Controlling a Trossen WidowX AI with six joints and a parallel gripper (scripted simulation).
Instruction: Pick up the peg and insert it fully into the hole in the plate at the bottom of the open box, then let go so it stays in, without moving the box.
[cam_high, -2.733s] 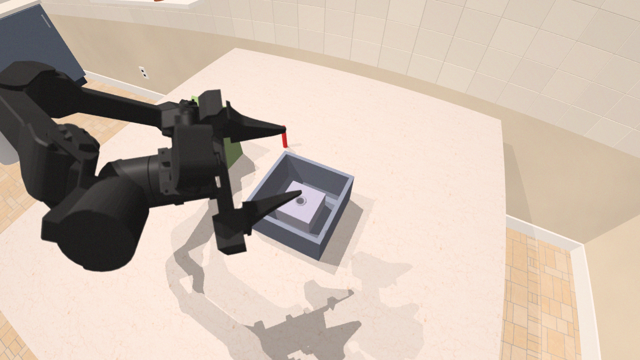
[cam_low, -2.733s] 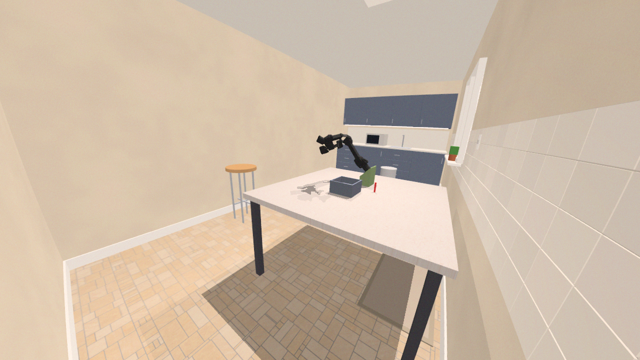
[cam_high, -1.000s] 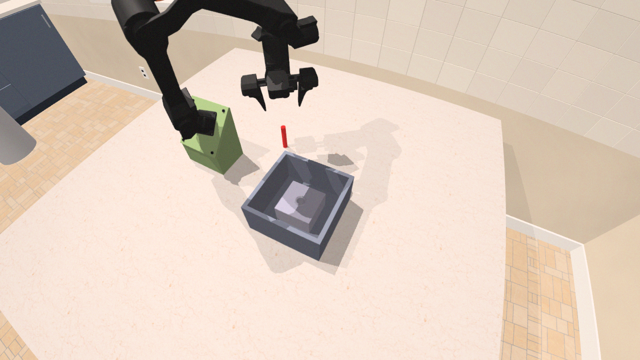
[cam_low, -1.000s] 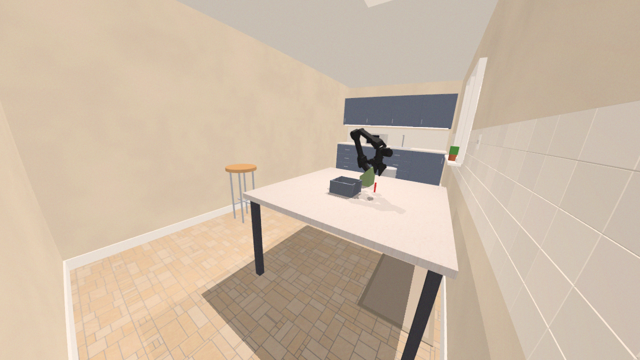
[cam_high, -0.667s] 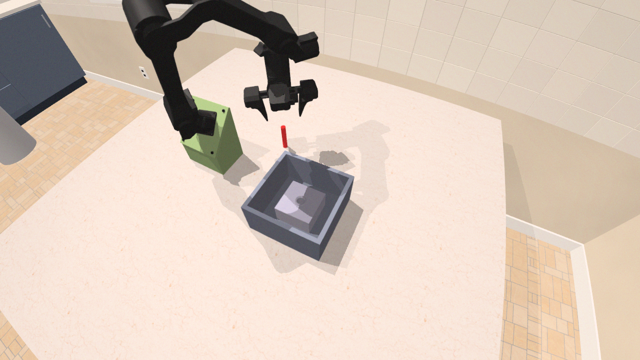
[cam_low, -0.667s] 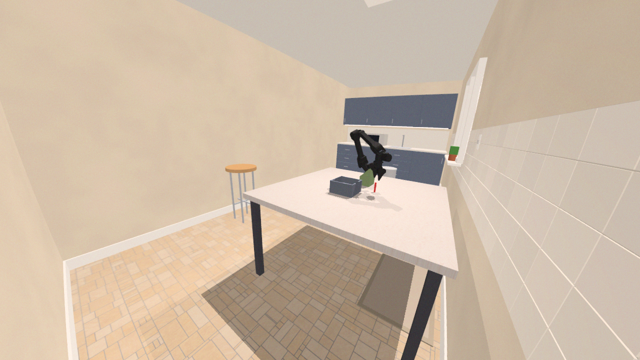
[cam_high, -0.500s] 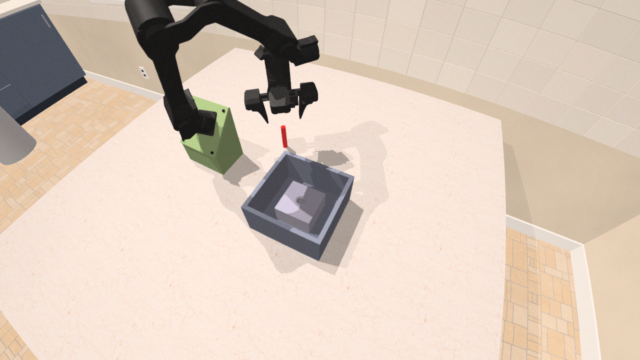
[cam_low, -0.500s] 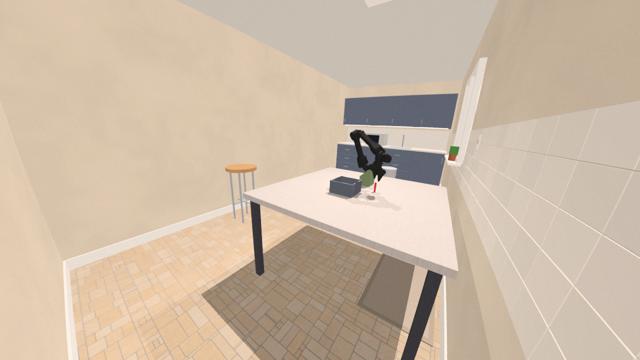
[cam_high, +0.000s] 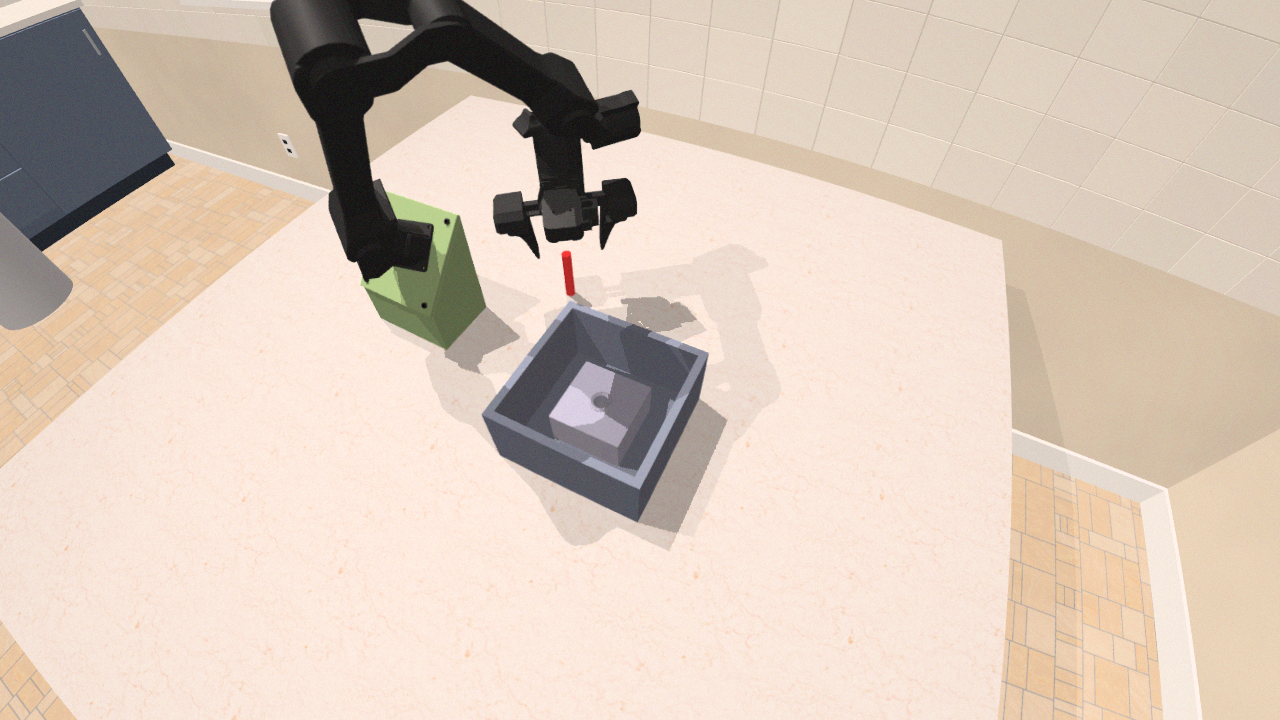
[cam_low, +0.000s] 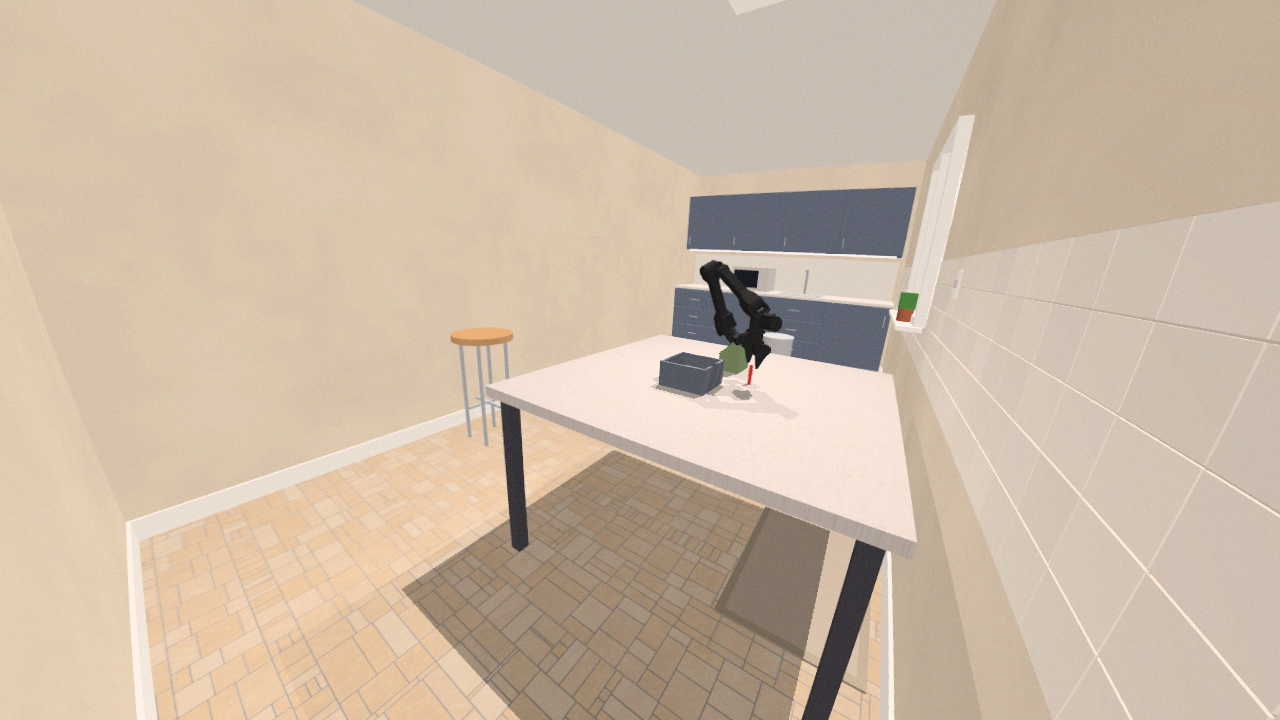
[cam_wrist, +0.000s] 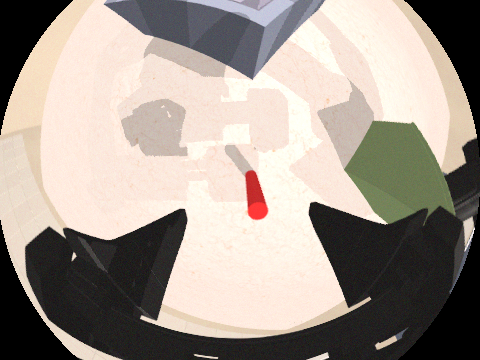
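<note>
Now: hand 80 mm above the red peg. Also, from my hand: box: 200 mm to the right, 140 mm ahead, 90 mm below; pale grey plate: 200 mm to the right, 140 mm ahead, 70 mm below.
</note>
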